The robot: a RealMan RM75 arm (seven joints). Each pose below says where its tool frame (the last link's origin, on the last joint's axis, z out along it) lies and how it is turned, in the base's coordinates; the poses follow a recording.
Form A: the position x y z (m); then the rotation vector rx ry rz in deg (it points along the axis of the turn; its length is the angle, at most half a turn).
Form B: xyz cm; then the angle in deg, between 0 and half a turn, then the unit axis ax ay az. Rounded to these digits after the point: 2 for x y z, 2 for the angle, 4 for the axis.
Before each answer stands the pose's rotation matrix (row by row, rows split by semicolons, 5 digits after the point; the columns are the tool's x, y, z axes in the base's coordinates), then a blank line. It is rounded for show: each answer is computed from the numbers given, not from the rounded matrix.
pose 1, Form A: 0.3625 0.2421 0.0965 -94.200 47.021 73.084
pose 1, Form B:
0.25612 -0.88463 -0.38965; 0.01207 -0.40013 0.91638; -0.96657 -0.23941 -0.09181

36.25 24.21 9.65 128.16 -0.7350 0.3669 0.5702
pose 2, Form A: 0.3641 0.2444 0.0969 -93.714 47.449 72.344
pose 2, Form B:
0.25949 -0.88965 -0.37575; 0.00982 -0.38663 0.92218; -0.96570 -0.24298 -0.09159

36.41 24.44 9.69 127.54 -0.7348 0.3720 0.5672
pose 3, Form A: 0.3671 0.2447 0.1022 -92.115 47.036 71.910
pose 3, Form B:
0.26142 -0.89541 -0.36042; 0.02859 -0.36606 0.93015; -0.96480 -0.25346 -0.07010

36.71 24.47 10.22 125.97 -0.7312 0.3734 0.5708
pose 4, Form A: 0.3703 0.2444 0.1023 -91.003 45.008 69.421
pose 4, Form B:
0.30109 -0.89164 -0.33810; 0.05523 -0.33766 0.93965; -0.95199 -0.30159 -0.05242

37.03 24.44 10.23 122.99 -0.7399 0.3659 0.5644
